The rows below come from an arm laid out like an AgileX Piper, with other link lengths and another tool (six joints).
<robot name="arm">
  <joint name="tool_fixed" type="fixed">
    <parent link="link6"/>
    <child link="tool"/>
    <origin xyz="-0.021 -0.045 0.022" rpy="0 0.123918 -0.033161"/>
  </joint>
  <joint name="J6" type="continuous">
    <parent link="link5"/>
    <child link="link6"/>
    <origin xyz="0 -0.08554 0" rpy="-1.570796 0 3.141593"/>
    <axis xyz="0 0 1"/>
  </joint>
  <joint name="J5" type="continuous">
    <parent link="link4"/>
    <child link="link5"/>
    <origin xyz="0 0 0" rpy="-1.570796 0 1.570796"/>
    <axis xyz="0 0 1"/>
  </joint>
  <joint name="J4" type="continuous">
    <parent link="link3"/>
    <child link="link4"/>
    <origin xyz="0.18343 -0.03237 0" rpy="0.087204 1.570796 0"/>
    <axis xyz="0 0 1"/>
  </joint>
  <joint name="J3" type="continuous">
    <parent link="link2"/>
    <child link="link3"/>
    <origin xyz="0.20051 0.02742 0" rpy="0 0 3.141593"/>
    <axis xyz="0 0 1"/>
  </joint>
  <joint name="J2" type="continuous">
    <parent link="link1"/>
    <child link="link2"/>
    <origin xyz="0 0 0" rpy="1.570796 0 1.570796"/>
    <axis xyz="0 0 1"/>
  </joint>
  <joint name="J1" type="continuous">
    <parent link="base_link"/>
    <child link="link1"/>
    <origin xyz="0 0 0.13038" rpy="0 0 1.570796"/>
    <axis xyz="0 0 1"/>
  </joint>
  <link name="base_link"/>
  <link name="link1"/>
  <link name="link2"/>
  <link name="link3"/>
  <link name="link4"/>
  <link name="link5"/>
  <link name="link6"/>
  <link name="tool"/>
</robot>
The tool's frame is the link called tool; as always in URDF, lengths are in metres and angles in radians. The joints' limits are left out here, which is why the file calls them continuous.
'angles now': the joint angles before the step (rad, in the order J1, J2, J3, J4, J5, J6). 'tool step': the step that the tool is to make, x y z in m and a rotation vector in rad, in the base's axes. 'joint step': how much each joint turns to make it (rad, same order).
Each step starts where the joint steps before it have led.
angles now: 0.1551 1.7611 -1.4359 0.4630 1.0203 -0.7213
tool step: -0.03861 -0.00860 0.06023 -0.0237 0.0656 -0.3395
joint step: -0.0009 -0.2869 0.0130 -0.1953 0.2002 0.4875
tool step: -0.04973 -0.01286 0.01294 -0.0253 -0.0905 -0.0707
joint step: -0.0001 -0.3008 0.1881 -0.0708 0.0110 0.0756
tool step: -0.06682 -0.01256 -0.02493 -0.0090 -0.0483 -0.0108
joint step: -0.0048 -0.3912 0.3382 -0.0185 0.0059 0.0045
